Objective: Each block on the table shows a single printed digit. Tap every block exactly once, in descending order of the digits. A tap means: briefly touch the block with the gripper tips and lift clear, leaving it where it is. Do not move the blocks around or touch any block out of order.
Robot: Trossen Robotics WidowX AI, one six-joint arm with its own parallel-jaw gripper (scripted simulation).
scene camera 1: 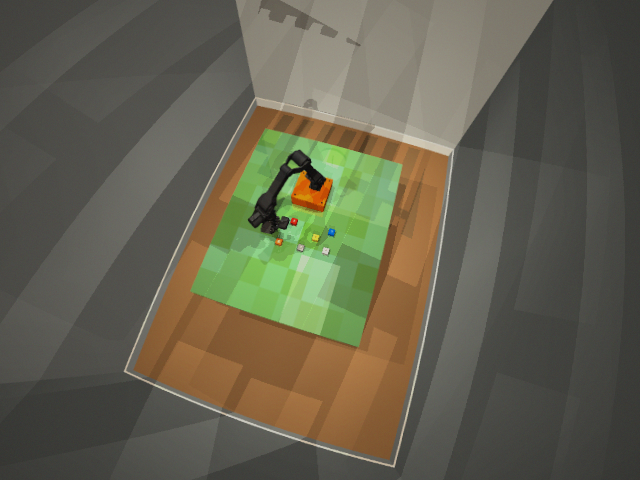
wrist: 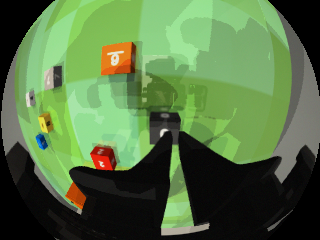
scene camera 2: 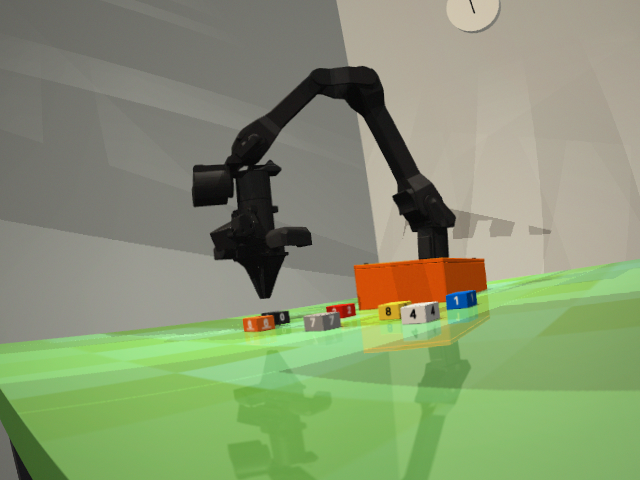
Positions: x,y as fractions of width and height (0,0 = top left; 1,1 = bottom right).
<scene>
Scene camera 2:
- my gripper: 0.41,0.62
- white block: 0.65,0.65
</scene>
